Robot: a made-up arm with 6 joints. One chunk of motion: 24 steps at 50 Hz.
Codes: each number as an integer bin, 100 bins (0 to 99) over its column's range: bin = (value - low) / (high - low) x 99, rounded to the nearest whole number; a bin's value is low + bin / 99 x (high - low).
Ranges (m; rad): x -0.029..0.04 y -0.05..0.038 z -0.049..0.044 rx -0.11..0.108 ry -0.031..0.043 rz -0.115..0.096
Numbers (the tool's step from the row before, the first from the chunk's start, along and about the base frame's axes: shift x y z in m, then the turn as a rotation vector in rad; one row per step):
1: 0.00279 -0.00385 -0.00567 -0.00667 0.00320 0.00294
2: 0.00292 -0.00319 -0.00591 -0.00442 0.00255 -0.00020
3: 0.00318 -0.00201 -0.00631 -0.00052 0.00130 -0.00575
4: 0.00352 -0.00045 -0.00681 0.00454 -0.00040 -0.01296
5: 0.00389 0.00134 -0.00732 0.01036 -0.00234 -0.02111
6: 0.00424 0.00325 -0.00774 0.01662 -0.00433 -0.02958
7: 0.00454 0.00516 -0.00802 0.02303 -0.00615 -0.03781
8: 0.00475 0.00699 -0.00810 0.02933 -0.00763 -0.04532
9: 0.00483 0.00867 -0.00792 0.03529 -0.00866 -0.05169
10: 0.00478 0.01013 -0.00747 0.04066 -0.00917 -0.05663
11: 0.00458 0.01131 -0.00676 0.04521 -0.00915 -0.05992
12: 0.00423 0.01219 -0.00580 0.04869 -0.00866 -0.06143
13: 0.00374 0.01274 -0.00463 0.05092 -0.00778 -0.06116
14: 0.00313 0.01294 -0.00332 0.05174 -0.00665 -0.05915
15: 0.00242 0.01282 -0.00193 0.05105 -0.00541 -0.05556
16: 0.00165 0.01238 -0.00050 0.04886 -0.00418 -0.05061
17: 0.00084 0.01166 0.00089 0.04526 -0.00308 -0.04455
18: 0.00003 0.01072 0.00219 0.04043 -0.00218 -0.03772
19: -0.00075 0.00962 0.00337 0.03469 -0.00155 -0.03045
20: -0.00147 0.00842 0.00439 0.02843 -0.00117 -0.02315
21: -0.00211 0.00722 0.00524 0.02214 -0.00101 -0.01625
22: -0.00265 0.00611 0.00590 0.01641 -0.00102 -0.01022
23: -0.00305 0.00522 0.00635 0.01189 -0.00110 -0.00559
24: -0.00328 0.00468 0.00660 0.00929 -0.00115 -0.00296
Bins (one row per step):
1: 46 52 46 47 46 55
2: 46 53 46 48 45 54
3: 46 54 45 50 43 51
4: 47 56 45 52 41 48
5: 47 58 44 55 38 44
6: 48 60 44 58 36 40
7: 48 62 44 60 33 36
8: 48 64 44 63 31 33
9: 49 66 44 66 30 30
10: 48 68 44 68 29 27
11: 48 69 45 70 29 26
12: 48 70 46 72 30 25
13: 47 71 47 73 31 25
14: 46 71 49 73 33 26
15: 45 71 50 73 34 28
16: 44 70 52 72 36 30
17: 43 69 53 71 37 33
18: 42 68 54 68 39 36
19: 41 67 56 66 39 40
20: 39 66 57 63 40 43
21: 39 64 58 60 40 46
22: 38 63 58 57 40 49
23: 37 62 59 55 40 51
24: 37 62 59 54 40 53

